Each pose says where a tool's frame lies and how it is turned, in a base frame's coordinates. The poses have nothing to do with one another.
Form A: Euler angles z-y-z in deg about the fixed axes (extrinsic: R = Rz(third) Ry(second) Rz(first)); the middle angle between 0 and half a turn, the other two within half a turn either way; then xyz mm.
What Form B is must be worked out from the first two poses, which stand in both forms.
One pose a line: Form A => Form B
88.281, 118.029, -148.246, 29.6, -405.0, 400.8 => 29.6, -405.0, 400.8, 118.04, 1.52, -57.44
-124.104, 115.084, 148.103, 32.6, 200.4, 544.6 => 32.6, 200.4, 544.6, -119.48, -30.52, 74.12
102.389, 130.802, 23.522, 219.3, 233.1, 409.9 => 219.3, 233.1, 409.9, 131.47, -9.35, 105.35
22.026, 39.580, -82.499, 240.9, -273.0, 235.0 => 240.9, -273.0, 235.0, 17.22, 36.20, -54.80
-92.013, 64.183, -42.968, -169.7, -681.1, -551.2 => -169.7, -681.1, -551.2, -64.17, -1.81, -133.84
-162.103, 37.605, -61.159, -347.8, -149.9, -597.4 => -347.8, -149.9, -597.4, -13.32, -35.50, 141.02
